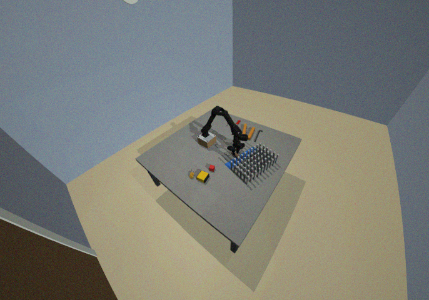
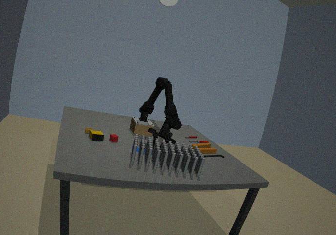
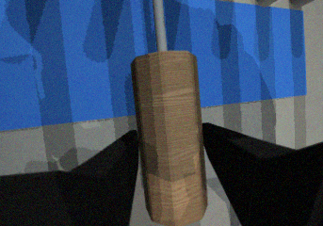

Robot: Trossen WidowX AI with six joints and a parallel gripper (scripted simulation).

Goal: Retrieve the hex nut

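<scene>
Right now the blue taped strip is 6 cm ahead of my gripper tip, 3 cm to the left of it and 2 cm below it. From my gripper tip the other things lie so: red cube 6 cm behind, 27 cm to the right; yellow block 5 cm behind, 39 cm to the right; metal-shafted tool 10 cm ahead, 2 cm to the right.
</scene>
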